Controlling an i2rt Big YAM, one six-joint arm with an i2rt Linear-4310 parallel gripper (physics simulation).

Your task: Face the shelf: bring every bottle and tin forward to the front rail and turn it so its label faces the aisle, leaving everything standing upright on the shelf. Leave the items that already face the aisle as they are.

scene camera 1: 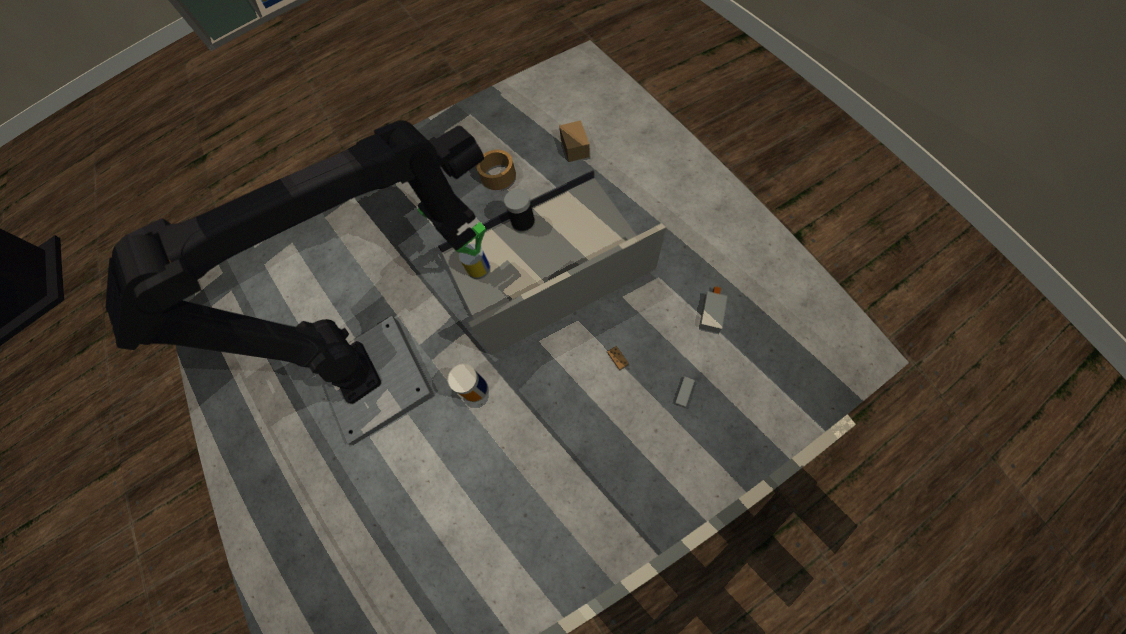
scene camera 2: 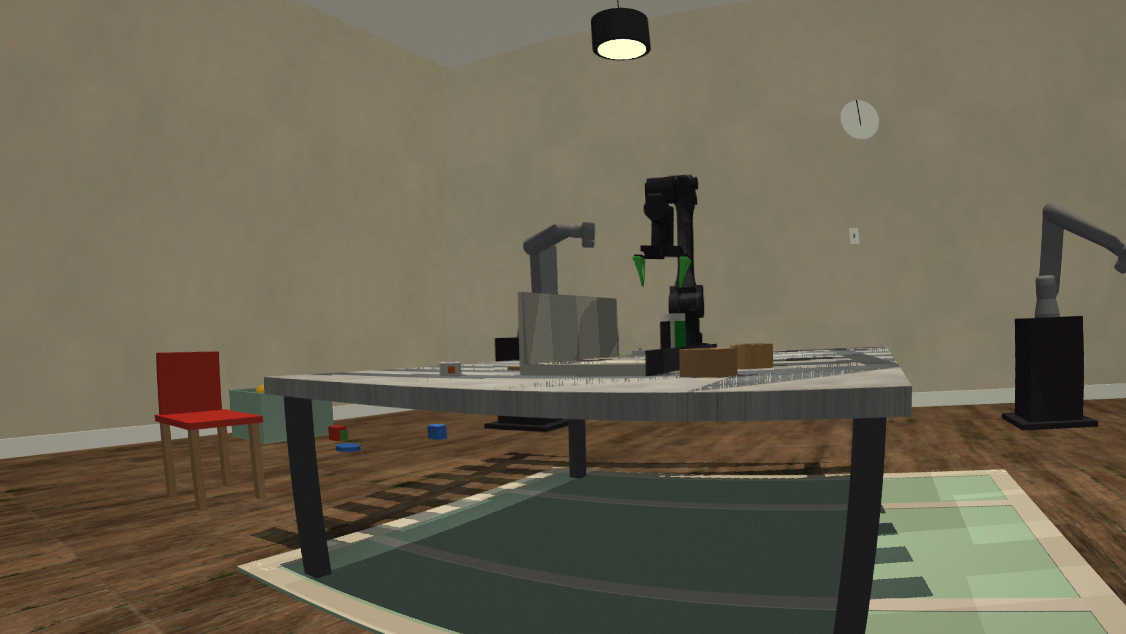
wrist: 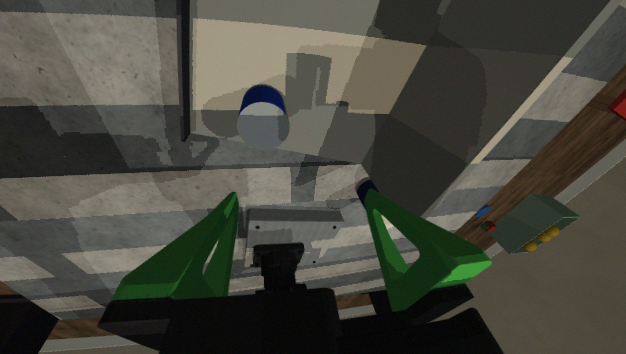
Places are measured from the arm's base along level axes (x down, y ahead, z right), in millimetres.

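Pixels of known places: gripper, between the fingertips: (scene camera 1: 463,239) (scene camera 2: 661,287) (wrist: 305,196); arm's base, origin of its link: (scene camera 1: 356,372) (wrist: 278,252).
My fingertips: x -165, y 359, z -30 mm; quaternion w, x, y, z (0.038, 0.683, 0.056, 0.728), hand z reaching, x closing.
For each thing: its top centre in the pictures, then the offset to it from my fingertips. "*": a spot on its surface instead.
- tin, centre of its top: (wrist: 263,127) (scene camera 1: 470,254) dy +3, dx +101, dz -29 mm
- black-and-green bottle with a grey lid, centre of its top: (scene camera 2: 672,313) (scene camera 1: 516,198) dy +157, dx +72, dz -72 mm
- shelf's tall back panel, a spot on its surface: (scene camera 1: 575,287) * dy +137, dx +77, dz +187 mm
- wooden ring, centre of its top: (scene camera 2: 751,344) (scene camera 1: 494,163) dy +189, dx +144, dz -261 mm
- wooden block, centre of its top: (scene camera 2: 708,348) (scene camera 1: 574,134) dy +408, dx +144, dz -213 mm
- white box, centre of its top: (scene camera 2: 450,362) (scene camera 1: 715,305) dy +382, dx +166, dz +367 mm
- small grey block, centre of its top: (scene camera 1: 685,391) dy +210, dx +182, dz +474 mm
- brown piece, centre of its top: (scene camera 1: 618,357) dy +141, dx +186, dz +332 mm
My gripper (scene camera 1: 442,230) (scene camera 2: 662,285) (wrist: 305,196) is open and empty, above the shelf's left end, over and beside the yellow-and-blue tin. This tin (scene camera 1: 475,266) (wrist: 263,120) stands upright on the shelf (scene camera 1: 583,216) (wrist: 220,60), with a gap to the dark front rail (scene camera 1: 567,185) (scene camera 2: 661,362) (wrist: 185,65). Its blue side shows in the wrist view. A black-and-green bottle with a grey lid (scene camera 1: 520,209) (scene camera 2: 672,330) stands upright close behind the rail. A white-lidded tin with orange and blue (scene camera 1: 468,384) stands upright on the table beside the robot base; the finger partly covers it in the wrist view (wrist: 366,190).
The shelf's tall back panel (scene camera 1: 575,287) (scene camera 2: 567,326) stands opposite the rail. A wooden ring (scene camera 1: 496,170) and a wooden block (scene camera 1: 574,141) lie beyond the rail. Behind the panel are a white box (scene camera 1: 713,311), a small grey block (scene camera 1: 684,392) and a brown piece (scene camera 1: 616,358).
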